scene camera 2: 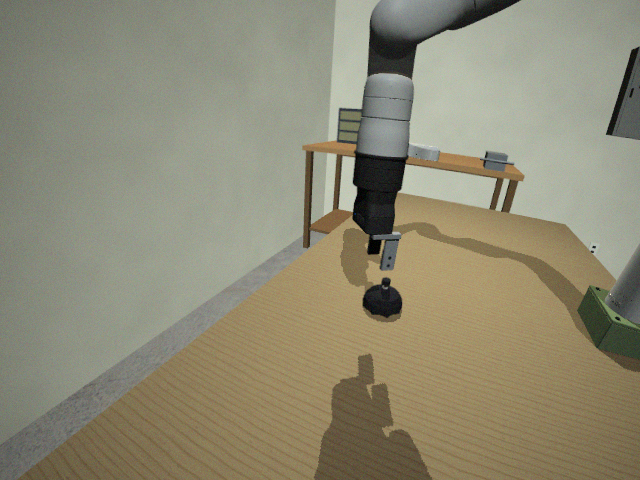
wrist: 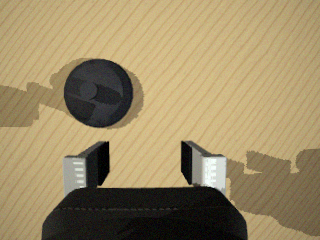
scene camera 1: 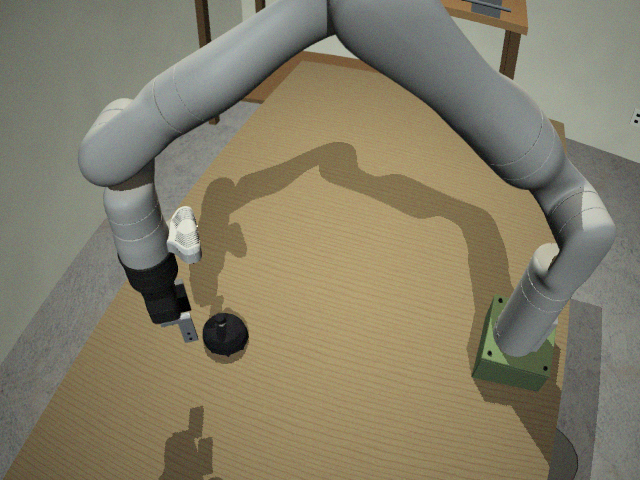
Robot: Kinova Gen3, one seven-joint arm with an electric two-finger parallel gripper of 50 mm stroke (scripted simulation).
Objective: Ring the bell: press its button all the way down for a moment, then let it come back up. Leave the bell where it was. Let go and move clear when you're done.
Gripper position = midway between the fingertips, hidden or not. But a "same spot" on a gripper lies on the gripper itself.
Labels:
my gripper: scene camera 2; wrist 145,156; scene camera 1
bell: scene camera 2 383,299; wrist; scene camera 1
same spot on my gripper: (scene camera 2: pixel 389 252) = (scene camera 1: pixel 186 330)
same spot on bell: (wrist: pixel 113 98) = (scene camera 1: pixel 220 336)

